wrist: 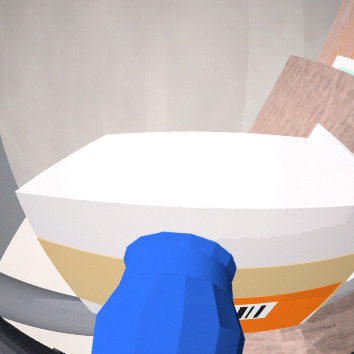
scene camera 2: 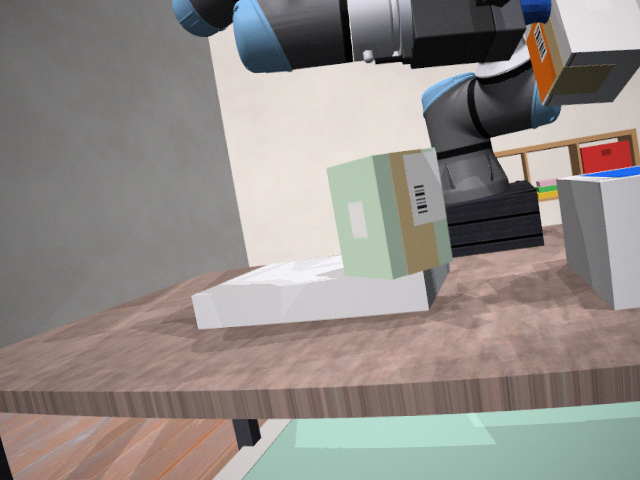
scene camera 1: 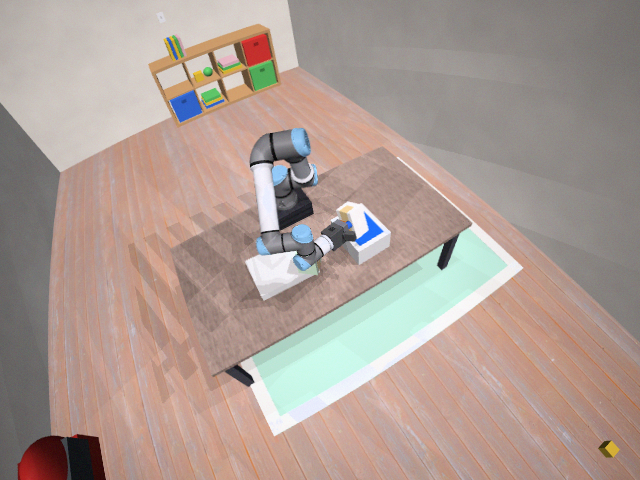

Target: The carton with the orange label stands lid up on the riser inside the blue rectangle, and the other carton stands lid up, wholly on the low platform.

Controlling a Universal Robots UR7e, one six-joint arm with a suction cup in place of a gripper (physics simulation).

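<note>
My suction gripper (scene camera 1: 348, 225) (scene camera 2: 536, 10) (wrist: 177, 255) is shut on a side face of the white carton (scene camera 1: 360, 219) (scene camera 2: 594, 31) (wrist: 190, 170). The carton hangs tilted in the air, seen over the back left part of the riser (scene camera 1: 369, 250) (scene camera 2: 589, 242). Its orange label (scene camera 2: 541, 62) (wrist: 280, 310) is on the face by the cup. The blue rectangle (scene camera 1: 373, 231) (scene camera 2: 620, 172) is on the riser's top. The green carton (scene camera 1: 315, 268) (scene camera 2: 361, 217) stands at the right end of the low platform (scene camera 1: 279, 276) (scene camera 2: 310, 298); its near bottom corner appears past the platform edge. The arm partly hides it in scene camera 1.
Both supports stand on the brown table (scene camera 1: 413, 198) (scene camera 2: 155, 356), the platform left of the riser. My arm's black base (scene camera 1: 297, 210) (scene camera 2: 493, 219) stands behind them. My wrist passes over the green carton. A shelf unit (scene camera 1: 222, 43) stands far behind at the wall.
</note>
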